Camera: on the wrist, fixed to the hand. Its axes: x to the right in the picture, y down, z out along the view.
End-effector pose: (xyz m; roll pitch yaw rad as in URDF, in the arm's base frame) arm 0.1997 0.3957 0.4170 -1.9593 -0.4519 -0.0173
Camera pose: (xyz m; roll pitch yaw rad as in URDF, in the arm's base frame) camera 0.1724 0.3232 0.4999 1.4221 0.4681 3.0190
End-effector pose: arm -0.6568 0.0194 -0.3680 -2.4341 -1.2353 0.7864
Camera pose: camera -0.7089 -0.0691 -0.3198 1.6871 1.2850 -2.6244
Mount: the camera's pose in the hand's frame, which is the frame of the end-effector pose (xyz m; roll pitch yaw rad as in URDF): 0.0128 -0.0519 -0.1001 -0.4913 -0.0939 -3.1230
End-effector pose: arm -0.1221 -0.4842 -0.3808 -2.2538 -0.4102 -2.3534
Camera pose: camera -0.1331 -0.4316 -0.2808 1.7240 0.4534 0.6942
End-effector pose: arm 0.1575 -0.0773 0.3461 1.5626 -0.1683 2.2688
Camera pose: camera 0.0674 -0.1249 0.2963 -2.0362 0.1853 -0.7771
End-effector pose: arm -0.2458 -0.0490 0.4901 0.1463 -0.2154 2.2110
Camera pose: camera -0.2374 0.0013 0.3887 -0.6313 0.1251 -0.8984
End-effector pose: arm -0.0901 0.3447 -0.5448 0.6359 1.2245 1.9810
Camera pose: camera -0.0663 0.2456 -0.5946 -1.3633 -1.2807 -0.9113
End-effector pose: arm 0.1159 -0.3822 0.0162 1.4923 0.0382 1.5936
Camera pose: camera 0.0200 -0.3739 -0.0438 -1.9858 -0.0269 -1.4529
